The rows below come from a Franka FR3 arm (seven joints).
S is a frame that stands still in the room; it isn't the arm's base.
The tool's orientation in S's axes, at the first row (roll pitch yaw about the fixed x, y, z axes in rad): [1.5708 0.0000 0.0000]
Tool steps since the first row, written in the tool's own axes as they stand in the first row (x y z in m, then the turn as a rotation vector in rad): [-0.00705 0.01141 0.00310 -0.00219 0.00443 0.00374]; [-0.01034 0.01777 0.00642 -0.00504 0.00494 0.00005]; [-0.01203 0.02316 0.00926 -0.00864 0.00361 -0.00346]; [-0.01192 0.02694 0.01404 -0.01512 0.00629 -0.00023]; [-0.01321 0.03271 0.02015 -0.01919 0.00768 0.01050]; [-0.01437 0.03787 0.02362 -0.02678 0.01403 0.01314]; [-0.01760 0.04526 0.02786 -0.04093 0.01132 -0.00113]
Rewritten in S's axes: [-0.00705 -0.00310 0.01141 -0.00219 -0.00374 0.00443]; [-0.01034 -0.00642 0.01777 -0.00504 -0.00005 0.00494]; [-0.01203 -0.00926 0.02316 -0.00864 0.00346 0.00361]; [-0.01192 -0.01404 0.02694 -0.01512 0.00023 0.00629]; [-0.01321 -0.02015 0.03271 -0.01919 -0.01050 0.00768]; [-0.01437 -0.02362 0.03787 -0.02678 -0.01314 0.01403]; [-0.01760 -0.02786 0.04526 -0.04093 0.00113 0.01132]
